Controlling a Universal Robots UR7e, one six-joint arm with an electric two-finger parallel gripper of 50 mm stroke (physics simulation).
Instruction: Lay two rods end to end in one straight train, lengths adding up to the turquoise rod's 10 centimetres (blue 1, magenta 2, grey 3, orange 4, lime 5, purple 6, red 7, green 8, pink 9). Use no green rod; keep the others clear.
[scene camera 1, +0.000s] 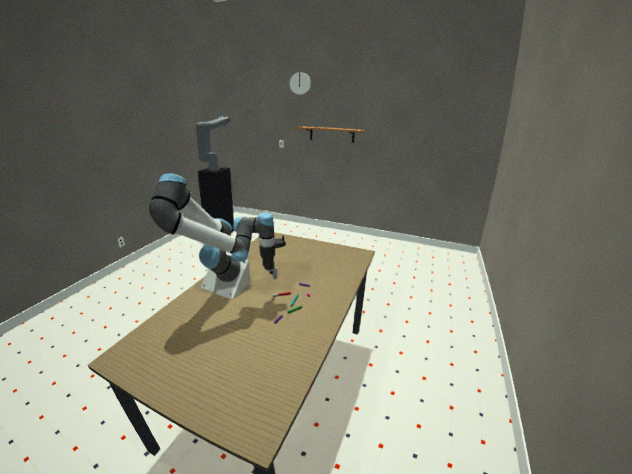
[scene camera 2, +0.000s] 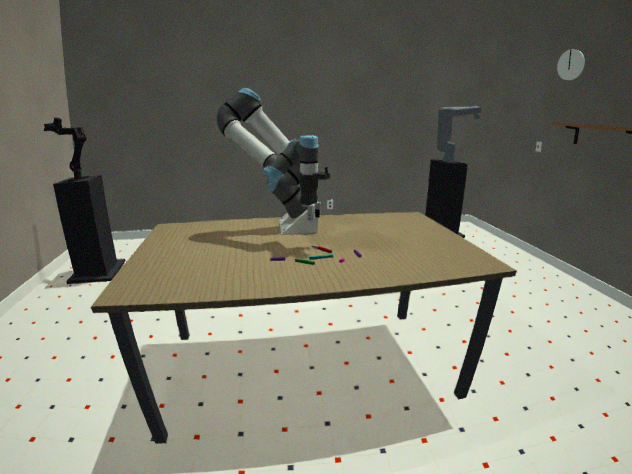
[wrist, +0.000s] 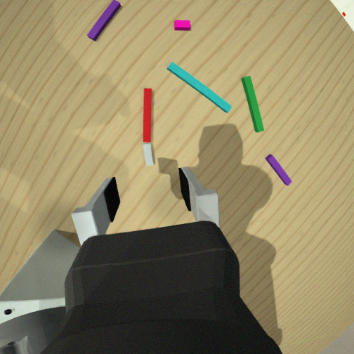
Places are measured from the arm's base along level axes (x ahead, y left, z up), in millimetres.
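Pixels of known places: gripper, fingertip midpoint: (scene camera 1: 273, 276) (scene camera 2: 313, 218); arm's base, link origin: (scene camera 1: 228, 269) (scene camera 2: 302, 208).
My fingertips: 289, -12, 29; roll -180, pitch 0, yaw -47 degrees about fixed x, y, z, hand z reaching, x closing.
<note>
Ahead of a thing's pixels: the offset from my fingertips to its middle, as dx, dy, dz.
The red rod @[+44, +37, -127] (scene camera 1: 284, 293) (scene camera 2: 324, 249) (wrist: 147, 115) lies flat on the table. The grey rod @[+2, +6, -127] (scene camera 1: 275, 295) (scene camera 2: 314, 246) (wrist: 148, 154) lies at its near end in the wrist view, end to end with it and turned at a slight angle. Their ends touch or are a hair apart; I cannot tell which. The turquoise rod @[+116, +2, -127] (scene camera 1: 294, 300) (scene camera 2: 321, 256) (wrist: 200, 87) lies slantwise to the right of the red rod in the wrist view, apart from it. My gripper (scene camera 1: 274, 275) (scene camera 2: 317, 210) (wrist: 148, 185) is wide open and empty, raised above the table on the grey rod's side.
The green rod @[+147, -72, -127] (scene camera 1: 294, 309) (scene camera 2: 304, 261) (wrist: 253, 104) lies beyond the turquoise one. One purple rod @[+99, -171, -127] (scene camera 1: 278, 319) (scene camera 2: 277, 259) (wrist: 278, 170) lies near it. Another purple rod @[+116, +160, -127] (scene camera 1: 304, 284) (scene camera 2: 357, 253) (wrist: 104, 20) and the magenta rod @[+171, +72, -127] (scene camera 1: 308, 294) (scene camera 2: 341, 260) (wrist: 182, 25) lie apart.
</note>
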